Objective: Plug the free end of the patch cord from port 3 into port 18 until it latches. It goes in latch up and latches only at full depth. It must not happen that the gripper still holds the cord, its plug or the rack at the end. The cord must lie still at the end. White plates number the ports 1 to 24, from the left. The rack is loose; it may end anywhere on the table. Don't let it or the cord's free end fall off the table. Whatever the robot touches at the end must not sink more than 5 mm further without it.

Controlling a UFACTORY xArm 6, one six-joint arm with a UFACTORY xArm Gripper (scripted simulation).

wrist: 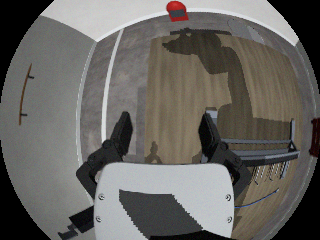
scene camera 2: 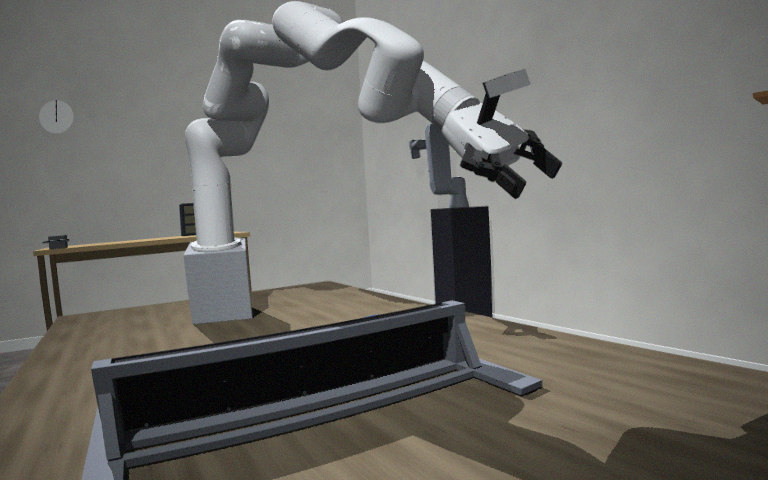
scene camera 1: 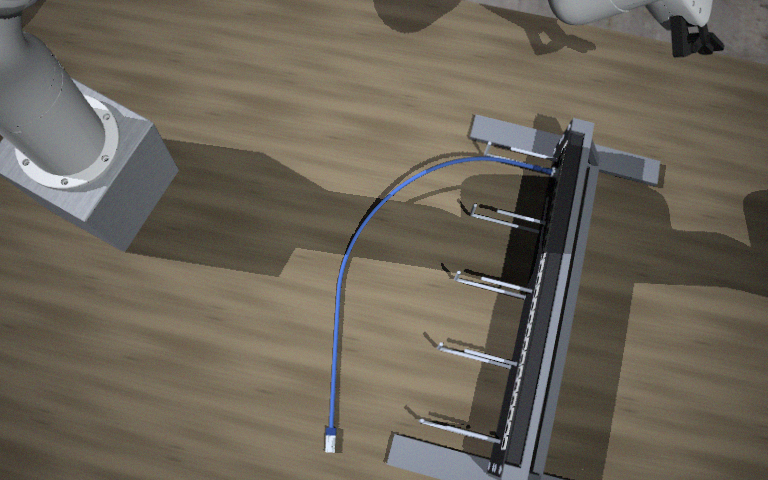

Labels:
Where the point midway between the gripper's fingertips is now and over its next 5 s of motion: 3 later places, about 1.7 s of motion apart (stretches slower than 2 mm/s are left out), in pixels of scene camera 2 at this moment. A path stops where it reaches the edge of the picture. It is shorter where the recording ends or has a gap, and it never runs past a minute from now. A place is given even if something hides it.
My gripper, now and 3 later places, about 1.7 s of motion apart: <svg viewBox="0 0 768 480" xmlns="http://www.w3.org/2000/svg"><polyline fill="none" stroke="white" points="540,180 287,293 115,330 201,335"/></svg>

